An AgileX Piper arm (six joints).
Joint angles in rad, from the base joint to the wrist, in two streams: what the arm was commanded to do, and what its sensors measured. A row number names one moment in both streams.
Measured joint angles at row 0:
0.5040 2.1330 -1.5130 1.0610 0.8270 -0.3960
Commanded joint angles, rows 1 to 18:
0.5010 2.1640 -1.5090 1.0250 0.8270 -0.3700
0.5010 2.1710 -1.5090 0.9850 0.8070 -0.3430
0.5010 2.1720 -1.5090 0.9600 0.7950 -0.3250
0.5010 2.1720 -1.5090 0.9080 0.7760 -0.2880
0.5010 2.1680 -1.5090 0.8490 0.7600 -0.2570
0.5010 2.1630 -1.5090 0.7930 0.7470 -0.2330
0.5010 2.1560 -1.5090 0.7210 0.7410 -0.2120
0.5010 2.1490 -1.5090 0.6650 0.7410 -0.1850
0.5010 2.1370 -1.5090 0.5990 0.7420 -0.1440
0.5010 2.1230 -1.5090 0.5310 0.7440 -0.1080
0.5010 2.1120 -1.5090 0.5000 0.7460 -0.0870
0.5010 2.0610 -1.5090 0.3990 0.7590 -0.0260
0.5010 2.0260 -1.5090 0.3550 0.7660 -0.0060
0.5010 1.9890 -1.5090 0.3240 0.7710 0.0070
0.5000 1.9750 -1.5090 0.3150 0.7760 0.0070
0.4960 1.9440 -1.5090 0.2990 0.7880 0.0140
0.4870 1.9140 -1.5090 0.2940 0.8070 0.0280
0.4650 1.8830 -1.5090 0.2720 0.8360 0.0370
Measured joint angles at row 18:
0.4910 1.9240 -1.5130 0.3050 0.7980 0.0200
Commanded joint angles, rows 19 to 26:
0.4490 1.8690 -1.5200 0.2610 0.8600 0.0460
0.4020 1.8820 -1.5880 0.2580 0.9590 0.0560
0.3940 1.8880 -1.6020 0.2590 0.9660 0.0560
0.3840 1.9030 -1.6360 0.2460 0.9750 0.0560
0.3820 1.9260 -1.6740 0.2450 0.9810 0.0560
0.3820 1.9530 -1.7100 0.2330 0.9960 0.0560
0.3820 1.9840 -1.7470 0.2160 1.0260 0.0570
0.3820 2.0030 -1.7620 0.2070 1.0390 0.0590
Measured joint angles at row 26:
0.3860 1.9570 -1.7190 0.2380 0.9960 0.0490
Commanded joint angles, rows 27 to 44:
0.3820 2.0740 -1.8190 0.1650 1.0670 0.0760
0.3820 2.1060 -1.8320 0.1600 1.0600 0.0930
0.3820 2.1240 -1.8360 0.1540 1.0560 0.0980
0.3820 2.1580 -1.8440 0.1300 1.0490 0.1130
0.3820 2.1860 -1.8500 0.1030 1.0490 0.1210
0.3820 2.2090 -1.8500 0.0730 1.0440 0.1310
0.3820 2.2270 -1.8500 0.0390 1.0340 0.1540
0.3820 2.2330 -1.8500 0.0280 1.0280 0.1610
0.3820 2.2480 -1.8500 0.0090 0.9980 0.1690
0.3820 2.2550 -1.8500 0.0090 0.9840 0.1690
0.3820 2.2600 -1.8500 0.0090 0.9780 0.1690
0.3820 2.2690 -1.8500 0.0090 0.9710 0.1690
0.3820 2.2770 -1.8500 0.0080 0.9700 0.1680
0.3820 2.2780 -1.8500 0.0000 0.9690 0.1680
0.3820 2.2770 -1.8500 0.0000 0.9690 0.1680
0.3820 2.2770 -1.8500 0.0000 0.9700 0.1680
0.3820 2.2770 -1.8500 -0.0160 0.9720 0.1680
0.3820 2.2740 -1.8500 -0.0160 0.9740 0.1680
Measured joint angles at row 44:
0.3840 2.2790 -1.8420 0.0000 0.9690 0.1590
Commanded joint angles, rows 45 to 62:
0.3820 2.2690 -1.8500 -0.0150 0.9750 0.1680
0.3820 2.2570 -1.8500 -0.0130 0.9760 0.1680
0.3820 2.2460 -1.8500 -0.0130 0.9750 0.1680
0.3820 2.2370 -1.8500 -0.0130 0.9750 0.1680
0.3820 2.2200 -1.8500 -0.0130 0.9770 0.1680
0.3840 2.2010 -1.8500 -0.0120 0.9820 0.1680
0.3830 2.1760 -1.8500 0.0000 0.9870 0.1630
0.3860 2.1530 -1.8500 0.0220 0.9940 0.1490
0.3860 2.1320 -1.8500 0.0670 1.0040 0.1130
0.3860 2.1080 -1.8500 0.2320 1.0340 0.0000
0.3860 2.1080 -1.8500 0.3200 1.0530 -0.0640
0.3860 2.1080 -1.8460 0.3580 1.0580 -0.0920
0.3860 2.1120 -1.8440 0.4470 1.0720 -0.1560
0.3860 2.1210 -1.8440 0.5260 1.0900 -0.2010
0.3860 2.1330 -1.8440 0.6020 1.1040 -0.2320
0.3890 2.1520 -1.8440 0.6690 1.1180 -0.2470
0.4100 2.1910 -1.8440 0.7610 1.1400 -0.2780
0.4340 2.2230 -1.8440 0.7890 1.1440 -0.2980
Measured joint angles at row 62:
0.4050 2.1850 -1.8420 0.7280 1.1270 -0.2550
